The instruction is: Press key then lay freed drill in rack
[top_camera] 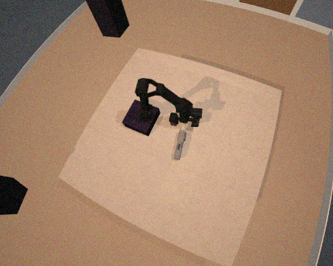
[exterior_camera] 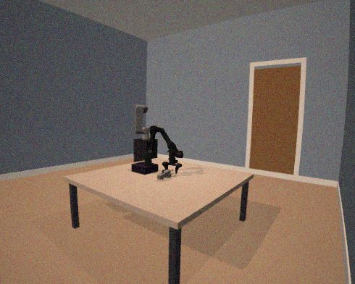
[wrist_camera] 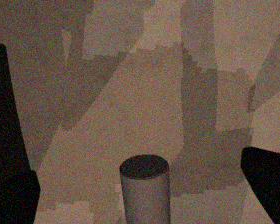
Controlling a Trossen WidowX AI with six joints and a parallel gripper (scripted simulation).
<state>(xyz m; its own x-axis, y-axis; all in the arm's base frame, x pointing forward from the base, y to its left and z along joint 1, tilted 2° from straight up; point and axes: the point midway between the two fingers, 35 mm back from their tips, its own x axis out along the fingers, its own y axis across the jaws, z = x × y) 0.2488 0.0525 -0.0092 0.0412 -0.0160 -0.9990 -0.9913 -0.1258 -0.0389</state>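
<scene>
Right now the drill is 4 cm to the right of my gripper tip and 3 cm above it. The rest, counted from my gripper tip: dark block 8 cm behind, 1 cm to the left.
</scene>
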